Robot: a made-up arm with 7 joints. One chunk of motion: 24 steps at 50 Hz.
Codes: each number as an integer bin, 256 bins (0 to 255) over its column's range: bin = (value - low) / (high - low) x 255, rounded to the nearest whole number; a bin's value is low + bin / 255 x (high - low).
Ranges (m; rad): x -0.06..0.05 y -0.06..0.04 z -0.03..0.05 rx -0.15..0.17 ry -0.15..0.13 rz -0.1..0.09
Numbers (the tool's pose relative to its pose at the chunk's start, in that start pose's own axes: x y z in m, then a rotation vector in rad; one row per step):
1: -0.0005 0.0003 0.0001 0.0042 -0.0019 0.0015
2: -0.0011 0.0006 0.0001 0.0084 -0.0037 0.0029
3: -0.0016 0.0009 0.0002 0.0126 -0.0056 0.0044
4: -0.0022 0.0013 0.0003 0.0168 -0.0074 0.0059
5: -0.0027 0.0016 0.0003 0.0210 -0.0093 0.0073
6: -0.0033 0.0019 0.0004 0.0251 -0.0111 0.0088
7: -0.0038 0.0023 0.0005 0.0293 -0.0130 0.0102
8: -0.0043 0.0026 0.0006 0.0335 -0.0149 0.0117
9: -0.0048 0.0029 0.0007 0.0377 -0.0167 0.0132
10: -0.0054 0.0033 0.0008 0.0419 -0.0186 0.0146
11: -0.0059 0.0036 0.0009 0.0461 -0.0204 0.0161
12: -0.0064 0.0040 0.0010 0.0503 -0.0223 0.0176
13: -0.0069 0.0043 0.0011 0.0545 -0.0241 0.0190
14: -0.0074 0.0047 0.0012 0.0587 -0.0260 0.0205
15: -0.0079 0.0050 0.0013 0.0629 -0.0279 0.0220
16: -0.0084 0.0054 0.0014 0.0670 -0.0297 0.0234
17: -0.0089 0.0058 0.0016 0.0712 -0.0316 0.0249
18: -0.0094 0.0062 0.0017 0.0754 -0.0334 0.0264
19: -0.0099 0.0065 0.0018 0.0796 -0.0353 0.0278
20: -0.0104 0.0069 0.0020 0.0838 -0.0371 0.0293
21: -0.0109 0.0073 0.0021 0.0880 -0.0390 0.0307
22: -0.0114 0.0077 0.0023 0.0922 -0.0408 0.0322
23: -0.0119 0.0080 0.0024 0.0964 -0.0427 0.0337
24: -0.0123 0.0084 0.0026 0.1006 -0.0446 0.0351
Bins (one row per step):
1: 138 154 96 123 135 136
2: 137 155 96 126 133 138
3: 135 155 96 130 132 140
4: 134 156 97 133 130 142
5: 133 157 97 136 128 144
6: 131 158 97 140 126 146
7: 130 159 97 143 125 148
8: 129 160 98 146 123 150
9: 128 160 98 150 121 152
10: 127 161 98 153 120 154
11: 125 162 98 156 118 156
12: 124 163 99 160 116 158
13: 123 164 99 163 115 160
14: 122 165 99 166 113 162
15: 121 166 100 170 111 164
16: 120 167 100 173 110 166
17: 118 168 101 176 108 168
18: 117 169 101 180 106 170
19: 116 170 101 183 104 172
20: 115 171 102 186 103 174
21: 114 172 102 190 101 175
22: 113 173 103 193 99 177
23: 112 173 103 196 98 179
24: 111 174 104 200 96 181

